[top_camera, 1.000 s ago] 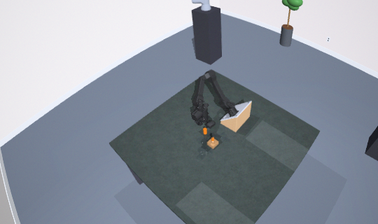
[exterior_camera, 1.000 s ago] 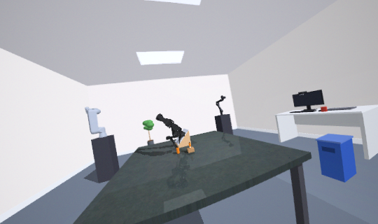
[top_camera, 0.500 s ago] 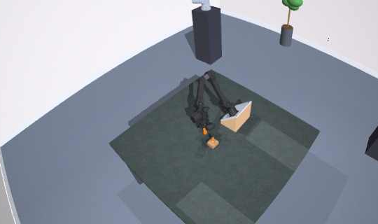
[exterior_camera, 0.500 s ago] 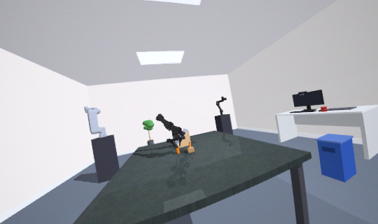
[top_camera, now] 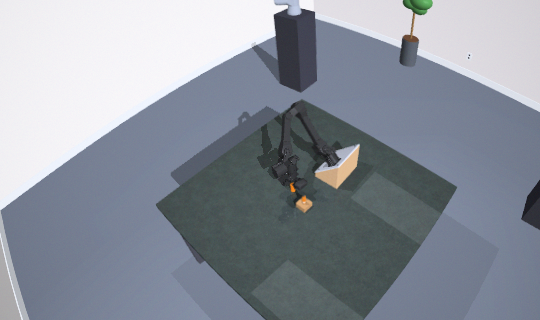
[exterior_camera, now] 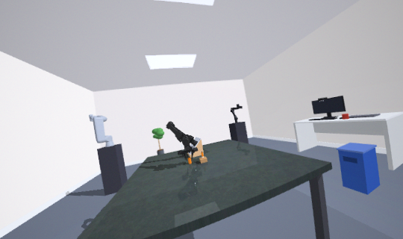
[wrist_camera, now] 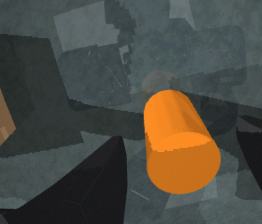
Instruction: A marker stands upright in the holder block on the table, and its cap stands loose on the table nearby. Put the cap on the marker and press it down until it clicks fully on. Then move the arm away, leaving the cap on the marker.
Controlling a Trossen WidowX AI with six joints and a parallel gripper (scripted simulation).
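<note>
My gripper tip is 10 mm above the orange cap. The rest, counted from my gripper tip: holder block (120 mm to the left, 50 mm ahead, 20 mm below).
</note>
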